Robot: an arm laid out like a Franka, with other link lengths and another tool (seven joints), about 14 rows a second.
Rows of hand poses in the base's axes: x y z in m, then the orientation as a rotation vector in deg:
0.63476, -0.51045, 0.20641, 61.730, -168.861, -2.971
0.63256, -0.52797, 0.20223, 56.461, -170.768, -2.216
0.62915, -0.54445, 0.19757, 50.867, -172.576, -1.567
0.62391, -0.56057, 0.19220, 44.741, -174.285, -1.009
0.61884, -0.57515, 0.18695, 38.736, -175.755, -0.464
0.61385, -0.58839, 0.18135, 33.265, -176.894, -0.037
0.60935, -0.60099, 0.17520, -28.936, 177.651, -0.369
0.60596, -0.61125, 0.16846, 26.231, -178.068, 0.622
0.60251, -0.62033, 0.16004, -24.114, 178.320, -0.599
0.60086, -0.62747, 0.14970, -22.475, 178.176, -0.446
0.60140, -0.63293, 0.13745, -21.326, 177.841, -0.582
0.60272, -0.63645, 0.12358, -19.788, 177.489, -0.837
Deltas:
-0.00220, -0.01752, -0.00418, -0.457, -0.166, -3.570
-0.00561, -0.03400, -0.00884, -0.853, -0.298, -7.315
-0.01085, -0.05012, -0.01421, -1.207, -0.373, -11.365
-0.01592, -0.06470, -0.01946, -1.545, -0.463, -15.302
-0.02091, -0.07794, -0.02506, -1.815, -0.521, -18.859
-0.02541, -0.09054, -0.03121, -2.069, -0.578, -21.657
-0.02880, -0.10080, -0.03795, -2.237, -0.590, -23.399
-0.03225, -0.10988, -0.04637, -2.208, -0.625, -24.757
-0.03390, -0.11702, -0.05671, -1.998, -0.912, -25.787
-0.03336, -0.12248, -0.06896, -1.921, -1.379, -26.497
-0.03204, -0.12600, -0.08283, -1.900, -1.920, -27.458

